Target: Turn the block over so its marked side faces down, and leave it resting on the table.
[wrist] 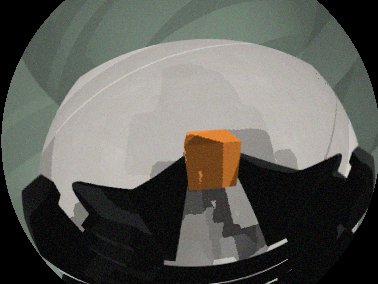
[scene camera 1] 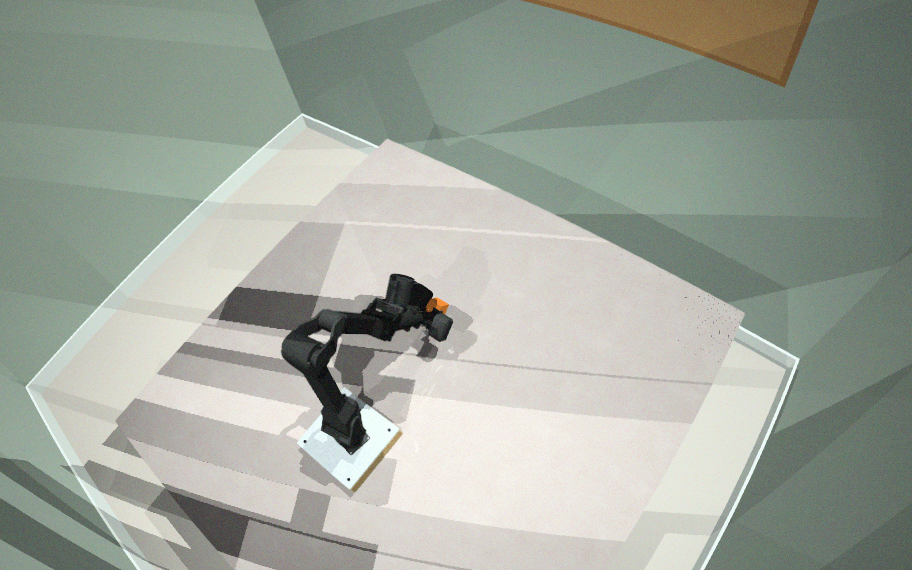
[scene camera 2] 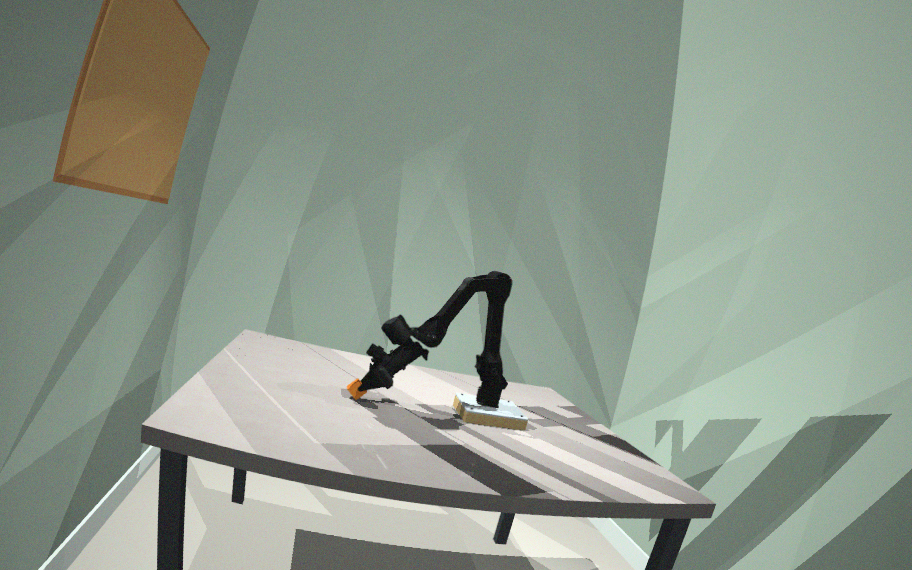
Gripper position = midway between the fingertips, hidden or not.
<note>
My gripper [scene camera 1: 435, 308] holds a block [wrist: 212, 158].
My gripper is seen too in the wrist view [wrist: 210, 159] and in scene camera 2 [scene camera 2: 358, 388].
</note>
